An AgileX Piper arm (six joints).
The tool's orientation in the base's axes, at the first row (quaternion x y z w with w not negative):
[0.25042 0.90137 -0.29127 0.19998]
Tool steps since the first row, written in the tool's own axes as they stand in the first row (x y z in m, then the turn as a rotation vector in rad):
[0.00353 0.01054 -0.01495 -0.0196 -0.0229 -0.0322]
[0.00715 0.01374 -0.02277 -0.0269 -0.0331 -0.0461]
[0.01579 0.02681 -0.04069 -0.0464 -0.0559 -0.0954]
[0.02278 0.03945 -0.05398 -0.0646 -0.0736 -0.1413]
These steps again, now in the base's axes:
[-0.00003 0.01796 0.00495 -0.0043 -0.0026 0.0438]
[-0.00277 0.02632 0.00763 -0.0073 -0.0035 0.0623]
[-0.00605 0.04963 0.01114 -0.0154 0.0047 0.1188]
[-0.00728 0.06919 0.01220 -0.0208 0.0148 0.1700]

